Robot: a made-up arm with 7 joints.
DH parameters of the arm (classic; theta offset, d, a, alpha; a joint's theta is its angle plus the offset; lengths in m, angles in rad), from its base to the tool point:
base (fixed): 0 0 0 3.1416
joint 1: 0 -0.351 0 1.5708
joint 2: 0 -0.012 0 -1.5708
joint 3: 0 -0.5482 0 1.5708
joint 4: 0 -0.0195 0 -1.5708
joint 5: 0 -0.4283 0 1.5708
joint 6: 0 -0.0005 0 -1.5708
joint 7: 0 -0.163 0 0
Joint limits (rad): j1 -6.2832..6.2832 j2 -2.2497..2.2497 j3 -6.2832..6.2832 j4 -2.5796..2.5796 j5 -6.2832..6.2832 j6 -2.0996..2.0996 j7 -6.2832..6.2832
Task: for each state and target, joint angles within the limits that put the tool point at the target. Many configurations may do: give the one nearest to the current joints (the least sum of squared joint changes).
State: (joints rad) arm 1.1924 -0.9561 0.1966 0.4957 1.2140 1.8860 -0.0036
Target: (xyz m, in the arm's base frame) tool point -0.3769 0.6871 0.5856
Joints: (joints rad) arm 1.3833 -1.5631 0.3173 0.7998 1.1353 2.0996 -0.0036
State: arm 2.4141 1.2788 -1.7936 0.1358 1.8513 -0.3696 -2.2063
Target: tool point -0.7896 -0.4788 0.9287
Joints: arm 2.7366 1.1249 -1.8553 0.2609 1.8573 -0.7073 -2.2063
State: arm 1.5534 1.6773 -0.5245 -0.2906 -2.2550 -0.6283 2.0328
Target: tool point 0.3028 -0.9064 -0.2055
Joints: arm 1.1883 1.9969 -0.5825 -0.0077 -2.3056 -0.7288 2.0328
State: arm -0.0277 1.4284 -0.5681 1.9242 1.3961 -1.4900 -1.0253
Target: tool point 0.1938 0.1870 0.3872
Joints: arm 0.1436 1.2116 -0.8217 2.5796 1.8848 -1.6287 -1.0253
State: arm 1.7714 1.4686 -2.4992 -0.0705 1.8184 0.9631 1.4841
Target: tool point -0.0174 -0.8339 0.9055
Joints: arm 1.8380 0.9801 -2.6076 0.3073 1.6797 1.4498 1.4841
